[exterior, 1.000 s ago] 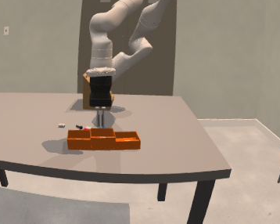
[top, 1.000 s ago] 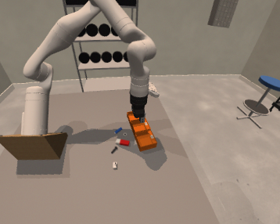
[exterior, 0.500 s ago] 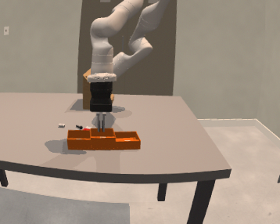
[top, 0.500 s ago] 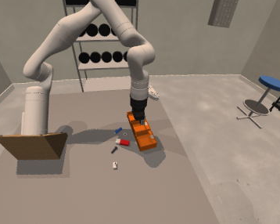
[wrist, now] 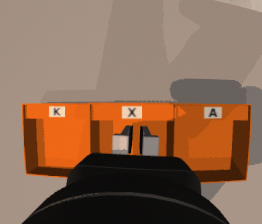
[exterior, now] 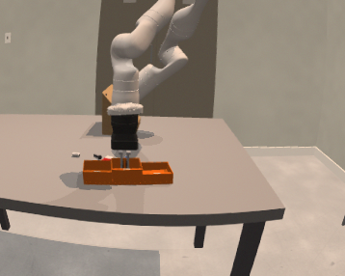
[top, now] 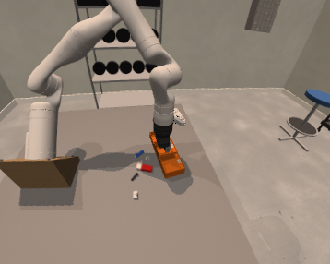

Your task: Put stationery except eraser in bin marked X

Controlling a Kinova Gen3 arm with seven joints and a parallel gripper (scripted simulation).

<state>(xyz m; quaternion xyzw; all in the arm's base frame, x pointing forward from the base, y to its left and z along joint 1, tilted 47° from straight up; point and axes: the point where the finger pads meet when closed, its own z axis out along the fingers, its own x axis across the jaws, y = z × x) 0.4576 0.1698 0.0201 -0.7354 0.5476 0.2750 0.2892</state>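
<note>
Right now my hand is 2 cm above the orange bin and 1 cm past it. The rest, counted from my hand: small ring 9 cm behind, 4 cm below, 3 cm to the right; then white eraser 10 cm behind, 8 cm to the right, 3 cm below; then blue item 13 cm behind, 3 cm below, 1 cm to the right.
</note>
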